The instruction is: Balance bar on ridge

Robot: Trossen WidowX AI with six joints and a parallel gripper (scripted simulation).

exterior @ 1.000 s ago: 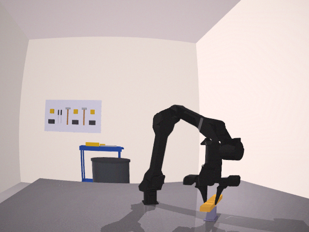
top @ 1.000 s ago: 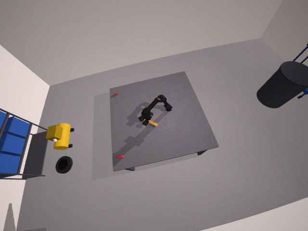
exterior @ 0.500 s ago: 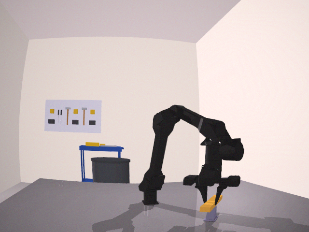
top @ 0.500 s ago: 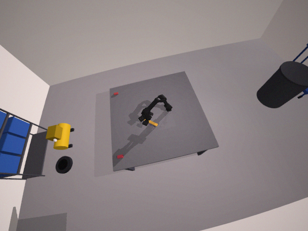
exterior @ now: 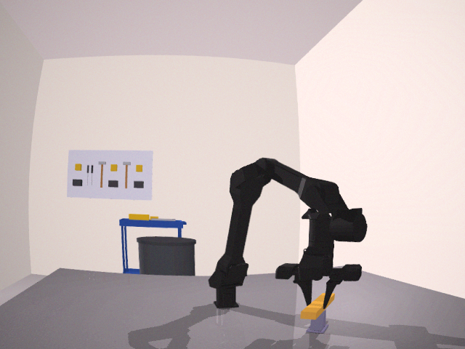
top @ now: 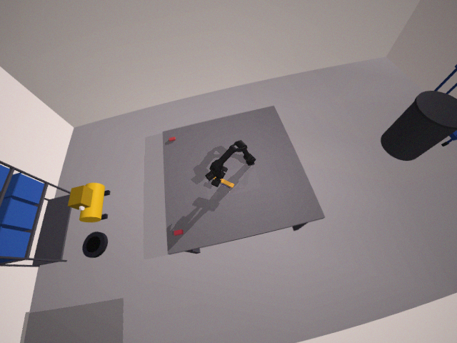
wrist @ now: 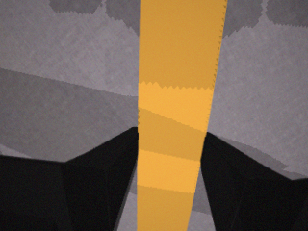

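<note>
Now: gripper tip 20 mm past the orange bar and 20 mm to the right of it.
</note>
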